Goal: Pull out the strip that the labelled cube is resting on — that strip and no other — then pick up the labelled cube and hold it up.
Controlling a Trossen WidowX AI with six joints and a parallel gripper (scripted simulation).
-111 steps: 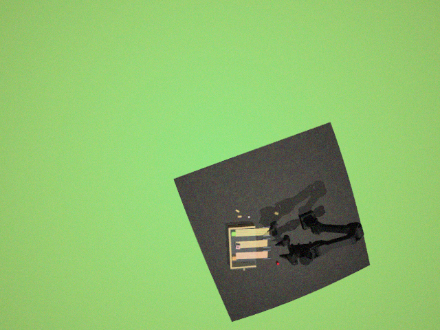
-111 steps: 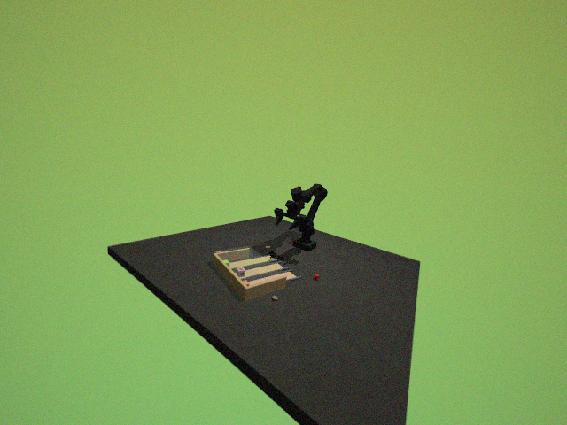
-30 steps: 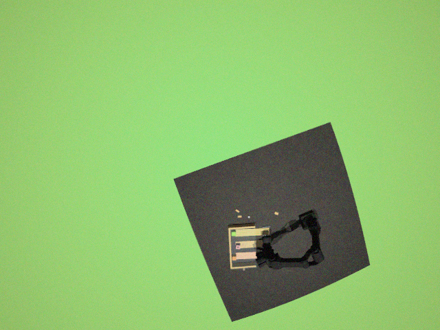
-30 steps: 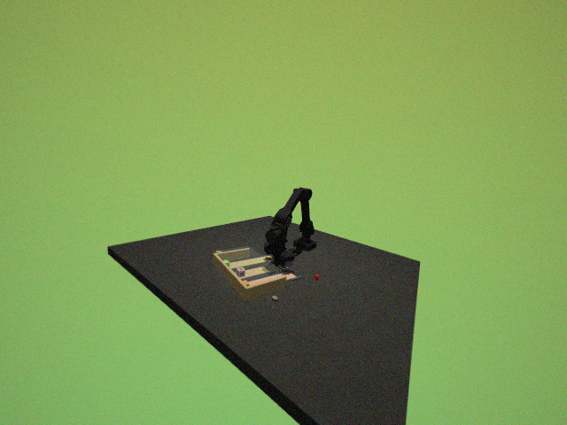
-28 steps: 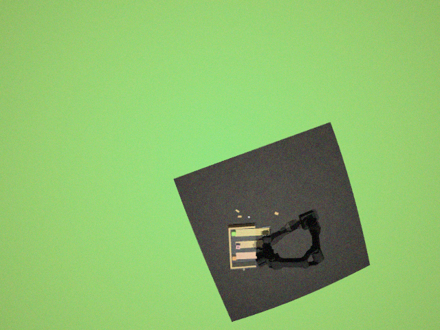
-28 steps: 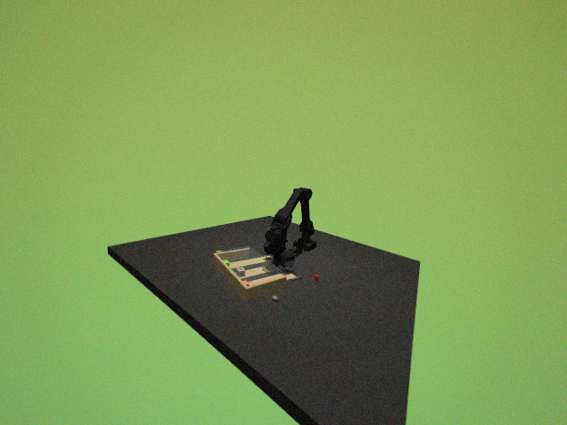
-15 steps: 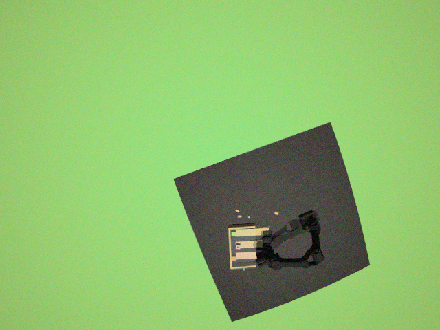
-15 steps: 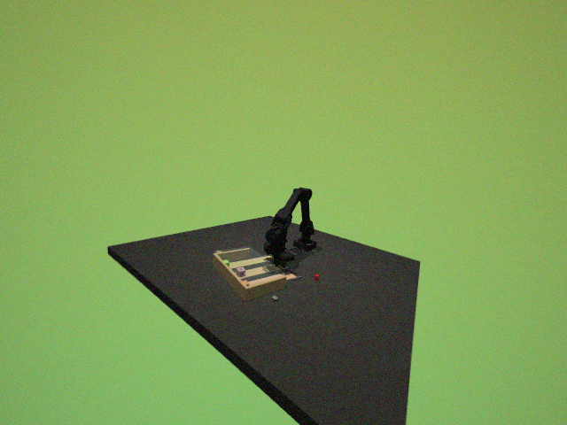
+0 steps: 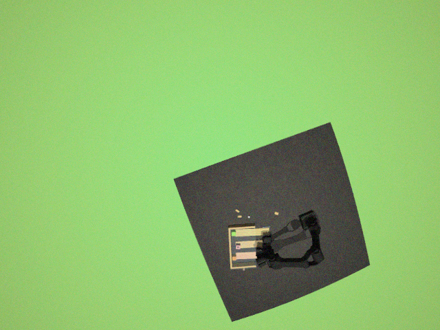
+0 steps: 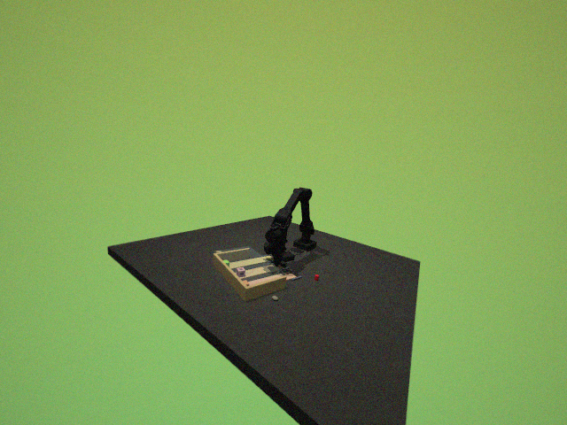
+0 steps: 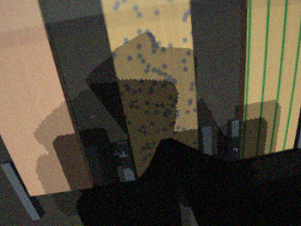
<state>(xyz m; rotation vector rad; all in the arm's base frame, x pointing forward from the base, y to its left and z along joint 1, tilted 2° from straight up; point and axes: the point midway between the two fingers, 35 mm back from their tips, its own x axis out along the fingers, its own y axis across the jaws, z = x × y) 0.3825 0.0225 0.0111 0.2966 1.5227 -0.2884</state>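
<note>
The labelled cube is 19 cm ahead of my gripper tip, 7 cm to the right of it and 2 cm above it. The rest, counted from my gripper tip: grey piece: 22 cm ahead, 14 cm to the left; then small red piece: 20 cm to the left, 4 cm behind, 1 cm above.
</note>
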